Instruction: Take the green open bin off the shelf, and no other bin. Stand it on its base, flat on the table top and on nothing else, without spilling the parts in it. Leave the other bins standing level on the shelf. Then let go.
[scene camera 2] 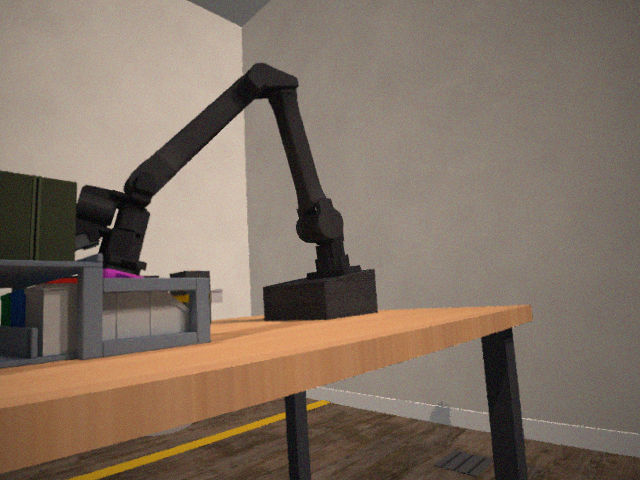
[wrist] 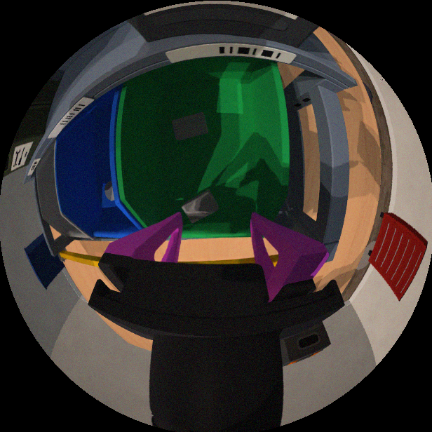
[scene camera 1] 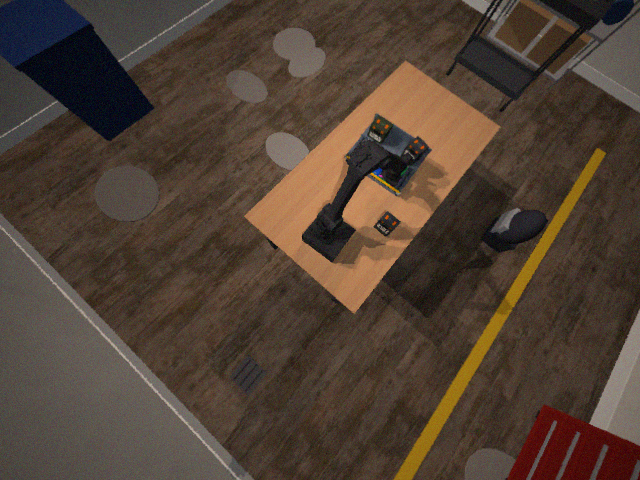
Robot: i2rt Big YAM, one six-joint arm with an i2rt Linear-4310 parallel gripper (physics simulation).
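Frame: origin at the arm's base, x ahead, y left, z up, level; millimetres.
Where they show: gripper, fingertip midpoint: [scene camera 1: 387, 180]; arm's base at its link origin: [scene camera 2: 334, 275] [scene camera 1: 322, 232].
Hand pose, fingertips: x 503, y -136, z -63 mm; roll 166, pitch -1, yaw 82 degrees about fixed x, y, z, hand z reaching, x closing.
Each offset is from my fingertips to the top centre of the thing. Level surfaces: height alone.
The green open bin {dx +67, dy +1, dz +42 mm} [wrist: 155, 150] [scene camera 2: 5, 310] [scene camera 1: 404, 172] stands in the shelf [wrist: 334, 145] [scene camera 1: 398, 136] [scene camera 2: 90, 310], with a dark block [wrist: 190, 126] and a light grey part [wrist: 199, 206] in it. The blue bin [wrist: 85, 160] is beside it at the left in the wrist view, and a grey bin {dx +83, dy +206, dz +42 mm} [wrist: 46, 192] [scene camera 2: 54, 320] is beyond that. My gripper [wrist: 216, 217] [scene camera 2: 122, 272] [scene camera 1: 381, 176] is partly open and empty. Its magenta fingers are close to the green bin's front wall, one toward each side. Their exact height over the rim is unclear, and the shelf hides their lower part in scene camera 2.
A yellow front strip {dx -32, dy +95, dz +27 mm} [wrist: 80, 258] [scene camera 1: 385, 186] runs along the shelf. A dark green toolbox {dx +178, dy +197, dz +160 mm} [scene camera 1: 380, 129] [scene camera 2: 55, 219] and a dark grey one {dx +161, dy -31, dz +185 mm} [scene camera 1: 415, 148] [wrist: 220, 22] stand on the shelf top. Another toolbox {dx -252, dy -124, dz +93 mm} [scene camera 1: 387, 223] [wrist: 307, 342] stands on the table {dz -39 mm} [scene camera 1: 310, 196] [scene camera 2: 361, 341].
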